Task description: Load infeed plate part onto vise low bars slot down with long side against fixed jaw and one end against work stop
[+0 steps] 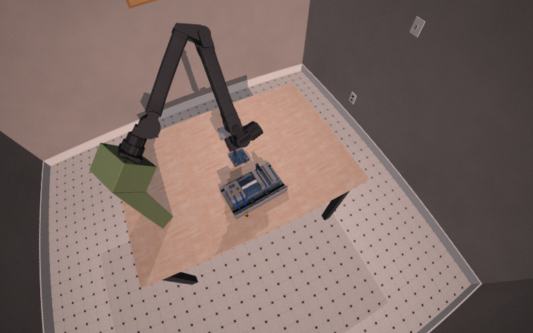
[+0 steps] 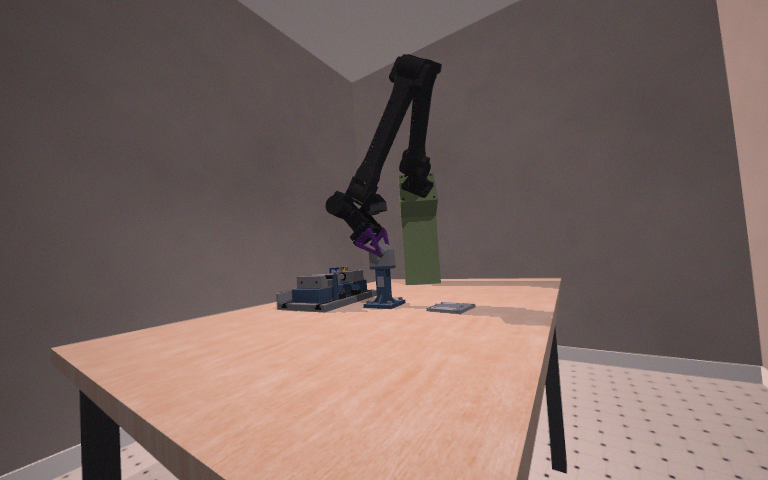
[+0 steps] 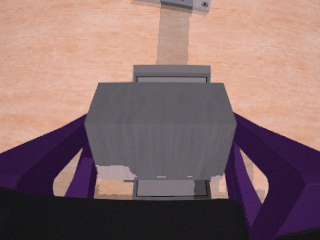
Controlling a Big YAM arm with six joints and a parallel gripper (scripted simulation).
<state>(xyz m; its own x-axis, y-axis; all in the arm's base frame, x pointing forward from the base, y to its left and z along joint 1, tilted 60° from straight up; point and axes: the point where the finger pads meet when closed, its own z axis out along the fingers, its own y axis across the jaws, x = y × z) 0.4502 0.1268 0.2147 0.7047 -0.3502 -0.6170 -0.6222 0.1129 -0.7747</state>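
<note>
The part is right at my hand. Round my hand: work stop rod (12 cm ahead, 13 cm to the right, 7 cm below); moving jaw (11 cm ahead, 19 cm to the right, 8 cm below); cylinder rod (7 cm ahead, 21 cm to the right, 8 cm below).
</note>
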